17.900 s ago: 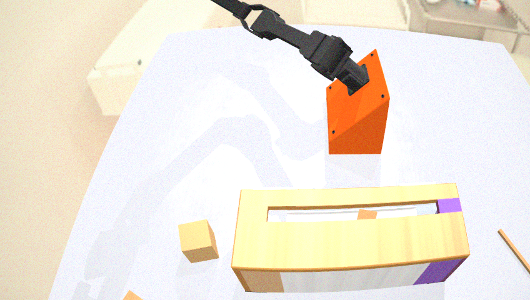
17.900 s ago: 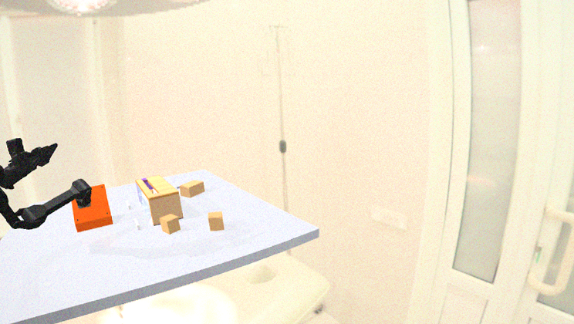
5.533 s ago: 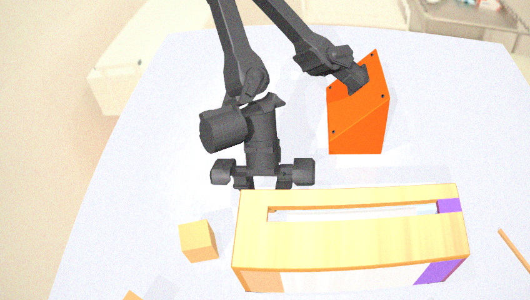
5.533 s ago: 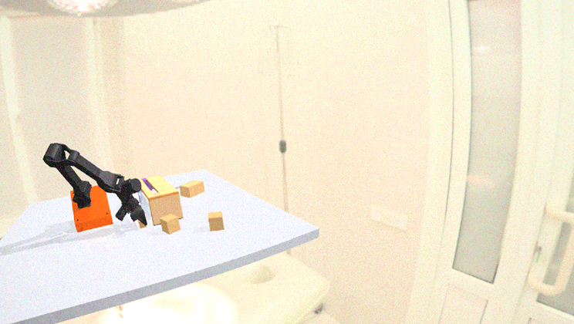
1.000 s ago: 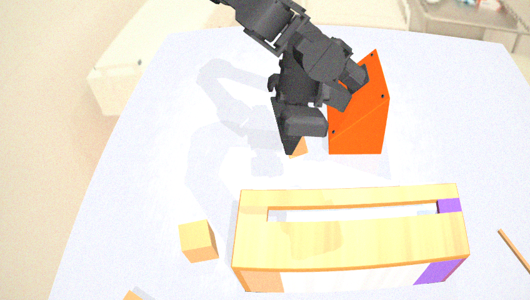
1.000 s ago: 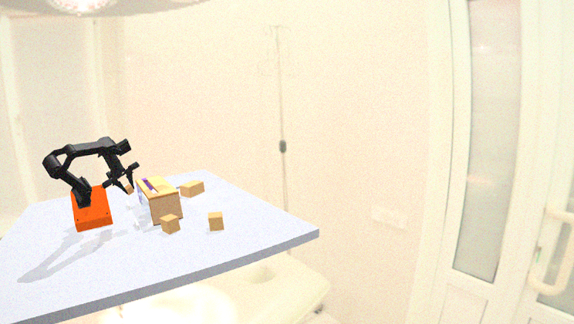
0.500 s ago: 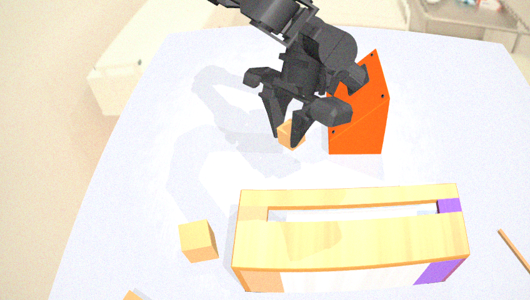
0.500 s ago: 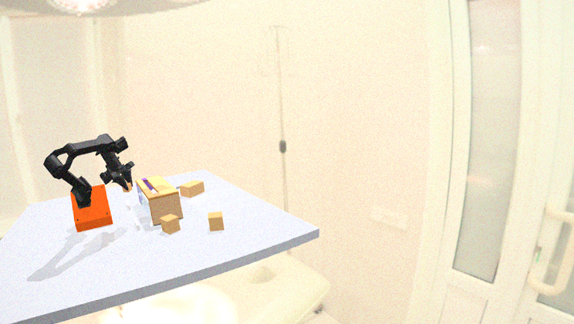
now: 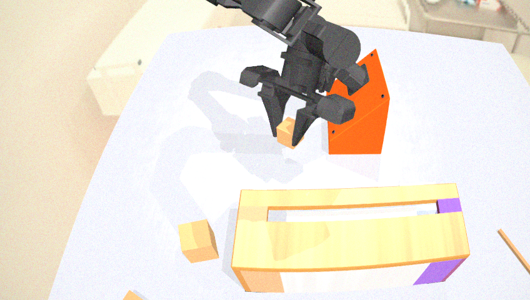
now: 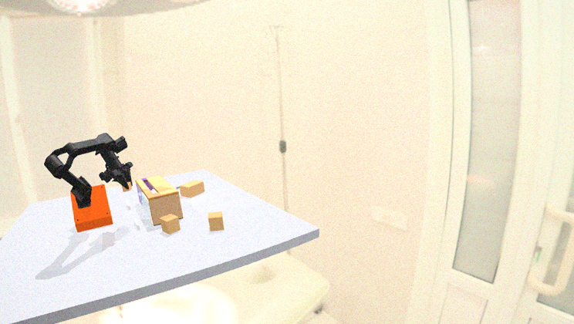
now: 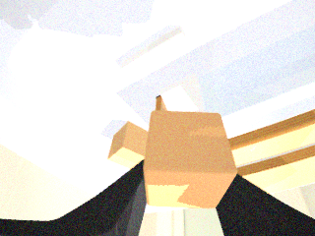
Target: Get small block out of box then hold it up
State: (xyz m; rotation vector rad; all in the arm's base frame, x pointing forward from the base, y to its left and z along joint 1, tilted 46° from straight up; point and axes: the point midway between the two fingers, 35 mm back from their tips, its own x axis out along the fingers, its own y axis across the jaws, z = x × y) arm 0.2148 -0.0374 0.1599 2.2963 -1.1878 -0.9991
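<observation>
Now: the small tan block 10 mm to the left of my gripper tip and 10 mm behind it. Round my gripper tip: thin wooden stick: 510 mm to the left, 190 mm ahead, 170 mm below; wooden box: 120 mm to the left, 110 mm below, 100 mm ahead.
</observation>
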